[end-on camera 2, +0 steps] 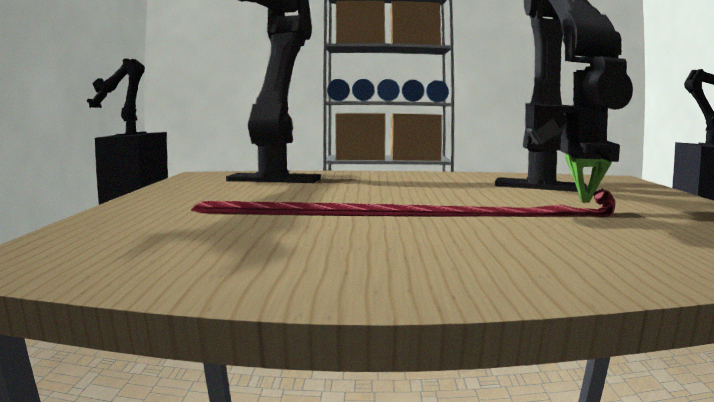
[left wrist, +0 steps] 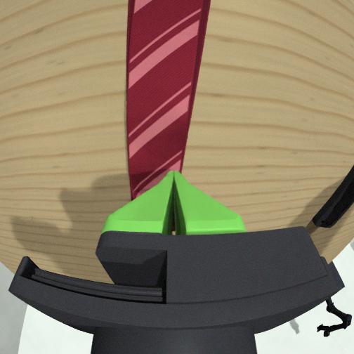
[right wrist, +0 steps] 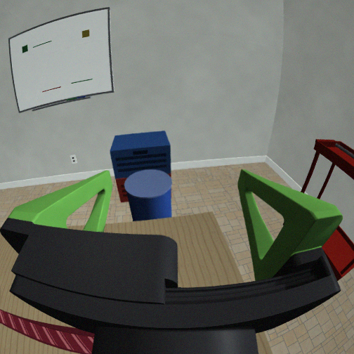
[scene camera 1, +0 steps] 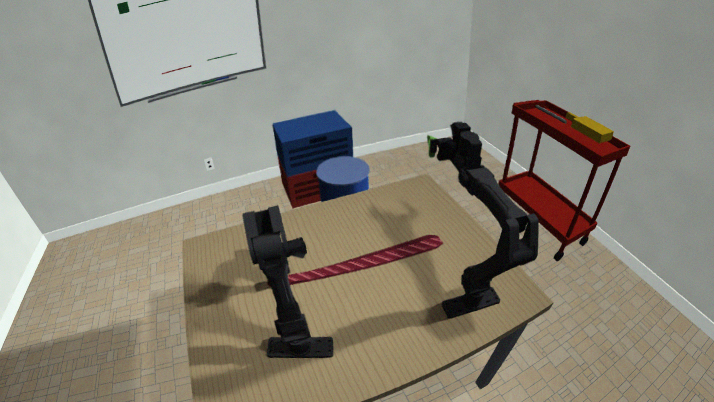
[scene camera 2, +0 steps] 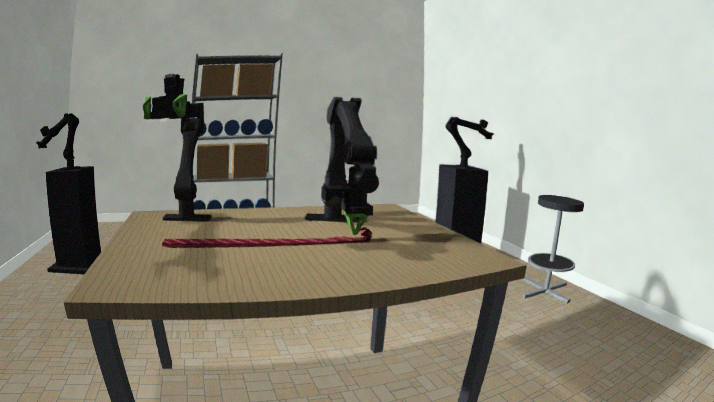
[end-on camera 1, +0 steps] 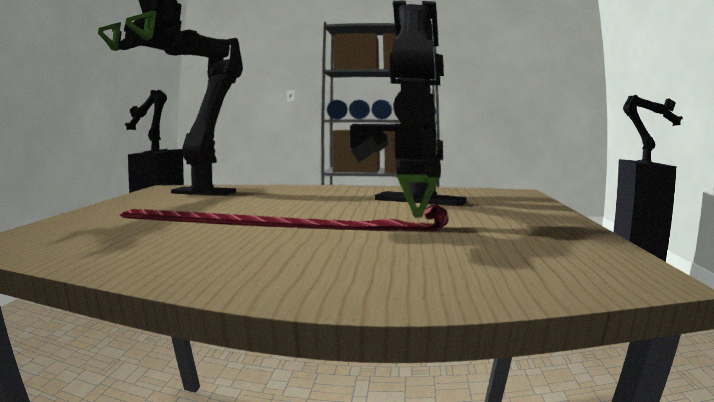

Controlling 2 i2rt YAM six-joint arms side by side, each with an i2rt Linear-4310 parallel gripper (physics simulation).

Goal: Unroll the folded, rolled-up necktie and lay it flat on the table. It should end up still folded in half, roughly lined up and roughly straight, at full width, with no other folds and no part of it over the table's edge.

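The red striped necktie [scene camera 1: 370, 262] [scene camera 2: 260, 243] [end-on camera 1: 300, 222] [end-on camera 2: 350, 208] [left wrist: 162, 90] [right wrist: 47, 336] lies as a long, roughly straight strip along the table. Its end near my left gripper curls up off the table in a small hook [scene camera 2: 367, 234] [end-on camera 1: 439, 218] [end-on camera 2: 606, 204]. My left gripper [scene camera 2: 355, 233] [end-on camera 1: 418, 215] [end-on camera 2: 586, 201] [left wrist: 173, 178] is shut and empty, pointing down, its tips just above the strip on the inner side of the hook. In the left wrist view the fingers hide the hook. My right gripper [scene camera 2: 163, 106] [right wrist: 174, 176] is open and empty, raised high above the table.
The wooden table [scene camera 1: 350, 350] [scene camera 2: 300, 280] carries both arm bases. The necktie lies inside the table's edges. Beyond the table stand a blue drum [scene camera 1: 343, 172], a blue and red cabinet [scene camera 1: 312, 130] and a red cart [scene camera 1: 595, 162].
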